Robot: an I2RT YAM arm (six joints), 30 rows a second.
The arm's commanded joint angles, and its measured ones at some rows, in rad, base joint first. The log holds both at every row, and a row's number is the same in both.
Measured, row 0: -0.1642, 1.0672, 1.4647, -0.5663, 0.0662, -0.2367
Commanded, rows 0 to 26: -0.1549, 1.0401, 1.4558, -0.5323, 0.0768, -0.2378; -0.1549, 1.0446, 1.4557, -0.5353, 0.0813, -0.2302; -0.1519, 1.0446, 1.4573, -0.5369, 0.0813, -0.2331; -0.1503, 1.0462, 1.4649, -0.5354, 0.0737, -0.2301; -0.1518, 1.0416, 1.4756, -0.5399, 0.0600, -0.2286; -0.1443, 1.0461, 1.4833, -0.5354, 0.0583, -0.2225; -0.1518, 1.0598, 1.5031, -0.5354, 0.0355, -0.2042; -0.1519, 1.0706, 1.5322, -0.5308, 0.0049, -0.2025; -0.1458, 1.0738, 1.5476, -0.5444, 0.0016, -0.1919; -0.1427, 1.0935, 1.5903, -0.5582, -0.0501, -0.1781; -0.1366, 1.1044, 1.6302, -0.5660, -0.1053, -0.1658; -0.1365, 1.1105, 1.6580, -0.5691, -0.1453, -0.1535; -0.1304, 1.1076, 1.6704, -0.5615, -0.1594, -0.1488; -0.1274, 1.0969, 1.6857, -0.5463, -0.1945, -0.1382; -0.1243, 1.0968, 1.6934, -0.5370, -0.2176, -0.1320; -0.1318, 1.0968, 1.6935, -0.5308, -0.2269, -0.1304; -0.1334, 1.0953, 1.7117, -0.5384, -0.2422, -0.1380; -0.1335, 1.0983, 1.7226, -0.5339, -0.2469, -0.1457; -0.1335, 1.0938, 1.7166, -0.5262, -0.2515, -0.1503; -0.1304, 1.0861, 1.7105, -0.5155, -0.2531, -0.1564; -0.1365, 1.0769, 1.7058, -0.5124, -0.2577, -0.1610; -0.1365, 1.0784, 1.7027, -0.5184, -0.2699, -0.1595; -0.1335, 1.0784, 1.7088, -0.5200, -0.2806, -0.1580; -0.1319, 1.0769, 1.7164, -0.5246, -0.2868, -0.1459; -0.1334, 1.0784, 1.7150, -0.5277, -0.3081, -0.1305; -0.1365, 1.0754, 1.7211, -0.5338, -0.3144, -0.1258; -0.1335, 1.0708, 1.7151, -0.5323, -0.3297, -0.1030
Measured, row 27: -0.1375, 1.0912, 1.6844, -0.5457, -0.2546, -0.1459
